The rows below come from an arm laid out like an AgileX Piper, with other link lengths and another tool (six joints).
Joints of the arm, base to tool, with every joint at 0 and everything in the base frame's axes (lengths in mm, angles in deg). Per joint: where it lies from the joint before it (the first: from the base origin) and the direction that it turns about. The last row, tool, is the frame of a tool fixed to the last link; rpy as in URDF.
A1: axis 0 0 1 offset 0 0 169.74
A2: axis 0 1 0 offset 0 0 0
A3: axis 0 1 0 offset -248.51 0 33.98
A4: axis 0.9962 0 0.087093 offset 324.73 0 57.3
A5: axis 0 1 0 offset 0 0 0
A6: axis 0.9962 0 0.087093 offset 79.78 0 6.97
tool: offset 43.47 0 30.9 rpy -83.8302 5.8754 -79.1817
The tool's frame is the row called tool.
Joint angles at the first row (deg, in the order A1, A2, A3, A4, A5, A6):
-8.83 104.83 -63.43 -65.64 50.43 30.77
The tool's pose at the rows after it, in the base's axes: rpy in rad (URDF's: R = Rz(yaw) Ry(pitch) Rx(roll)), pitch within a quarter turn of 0, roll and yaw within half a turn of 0; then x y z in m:
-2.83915 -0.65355 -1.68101 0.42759 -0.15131 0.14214
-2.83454 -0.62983 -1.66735 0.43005 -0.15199 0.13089
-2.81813 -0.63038 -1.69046 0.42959 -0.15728 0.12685
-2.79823 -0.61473 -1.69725 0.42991 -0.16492 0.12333
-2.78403 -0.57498 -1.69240 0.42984 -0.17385 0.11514
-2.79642 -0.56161 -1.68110 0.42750 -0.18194 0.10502
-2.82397 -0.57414 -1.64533 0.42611 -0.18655 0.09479
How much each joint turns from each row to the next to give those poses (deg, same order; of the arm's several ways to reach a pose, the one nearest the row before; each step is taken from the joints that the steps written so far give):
-0.61 1.64 0.00 -1.12 -1.30 0.17
-0.48 1.44 0.00 -0.43 -2.43 0.90
-0.66 0.74 0.00 -1.26 -0.50 1.96
-1.37 0.51 0.00 -0.93 -2.24 0.84
-1.93 0.89 0.00 0.00 -3.78 0.00
-1.46 1.26 0.00 -0.57 -1.82 -0.12
-0.77 1.45 0.00 -2.04 -0.82 0.00

